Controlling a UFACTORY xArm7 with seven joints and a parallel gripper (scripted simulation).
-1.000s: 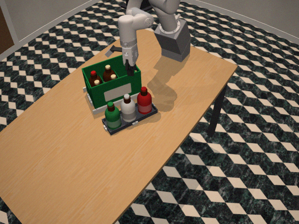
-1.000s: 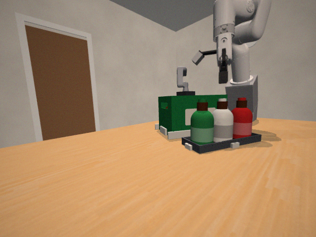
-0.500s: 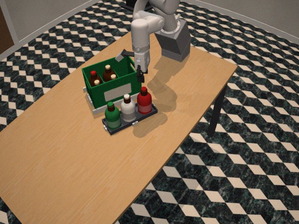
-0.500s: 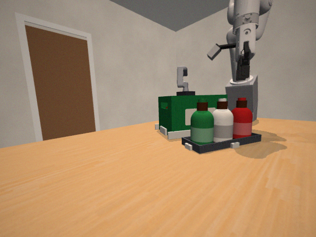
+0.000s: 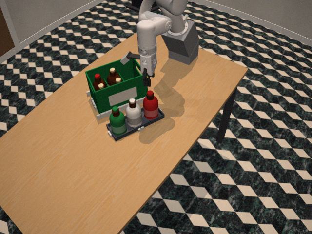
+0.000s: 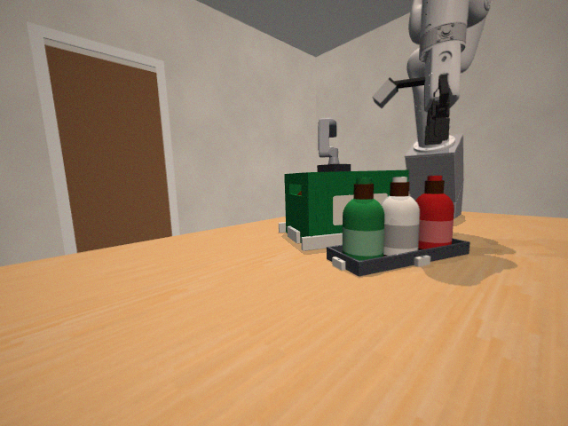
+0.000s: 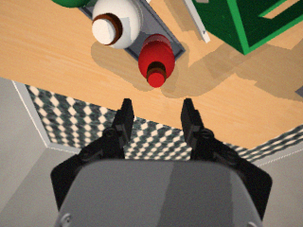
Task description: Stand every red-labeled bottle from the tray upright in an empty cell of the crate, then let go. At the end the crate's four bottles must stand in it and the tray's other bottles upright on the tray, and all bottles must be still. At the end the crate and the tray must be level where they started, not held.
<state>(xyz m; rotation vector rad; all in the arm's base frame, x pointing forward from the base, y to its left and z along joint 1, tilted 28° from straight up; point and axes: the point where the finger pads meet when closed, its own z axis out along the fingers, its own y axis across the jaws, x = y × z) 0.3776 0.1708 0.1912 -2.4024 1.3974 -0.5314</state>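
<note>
Right now my hand is 16 cm above the red-labeled bottle. Also, from my hand: tray: 23 cm below, 9 cm ahead, 2 cm to the right; then green bottle: 18 cm ahead, 16 cm below, 4 cm to the right; then white bottle: 16 cm below, 9 cm ahead, 2 cm to the right.
</note>
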